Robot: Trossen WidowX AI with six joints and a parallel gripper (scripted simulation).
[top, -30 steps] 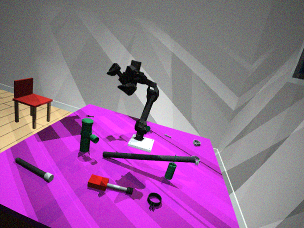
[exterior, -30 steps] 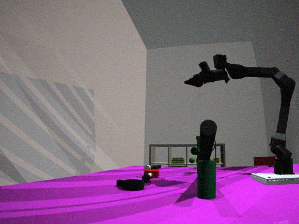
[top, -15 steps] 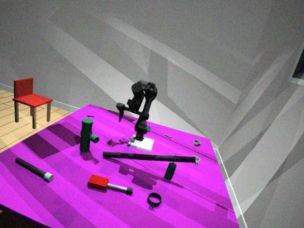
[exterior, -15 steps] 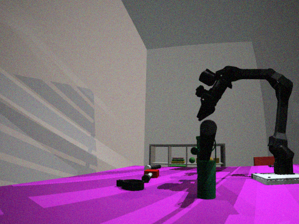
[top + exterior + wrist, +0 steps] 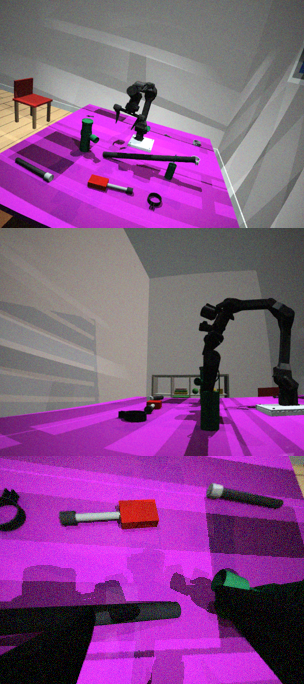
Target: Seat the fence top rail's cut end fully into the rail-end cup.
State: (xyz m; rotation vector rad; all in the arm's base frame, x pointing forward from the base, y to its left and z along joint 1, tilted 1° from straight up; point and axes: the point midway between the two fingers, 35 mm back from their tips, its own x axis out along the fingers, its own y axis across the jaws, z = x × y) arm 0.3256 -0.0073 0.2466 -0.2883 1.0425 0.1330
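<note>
The green rail-end cup is 40 mm ahead of my gripper tip, 160 mm to the right of it and 120 mm below it. Also, from my gripper tip: short green post 60 mm behind, 320 mm to the left, 130 mm below.
</note>
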